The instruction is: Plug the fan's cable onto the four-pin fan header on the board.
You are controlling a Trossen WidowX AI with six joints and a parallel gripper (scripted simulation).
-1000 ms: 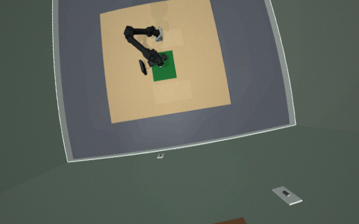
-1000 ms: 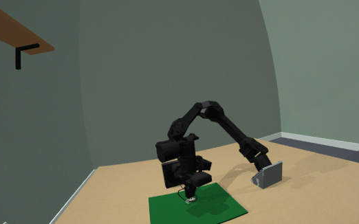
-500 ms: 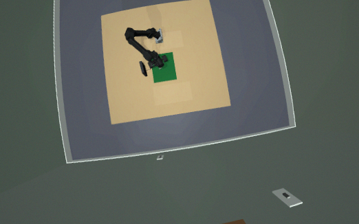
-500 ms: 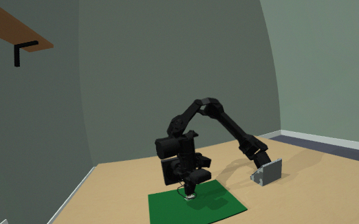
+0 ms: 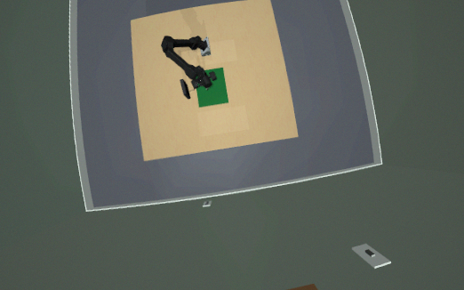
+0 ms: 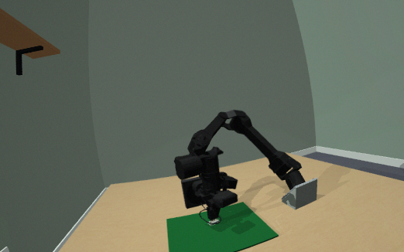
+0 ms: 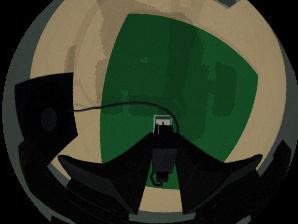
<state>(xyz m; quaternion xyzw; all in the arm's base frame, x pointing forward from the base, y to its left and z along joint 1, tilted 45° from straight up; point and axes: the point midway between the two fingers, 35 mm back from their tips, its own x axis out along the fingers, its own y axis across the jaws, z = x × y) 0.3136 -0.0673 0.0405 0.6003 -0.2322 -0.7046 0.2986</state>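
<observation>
Now: gripper tip 10 mm short of the pale four-pin header and 40 mm above it. From my gripper tip the other things lie so: green board (20 mm ahead, 40 mm to the left, 50 mm below); dark fan plug (10 mm ahead, 10 mm above); black fan (150 mm to the right, 20 mm above).
</observation>
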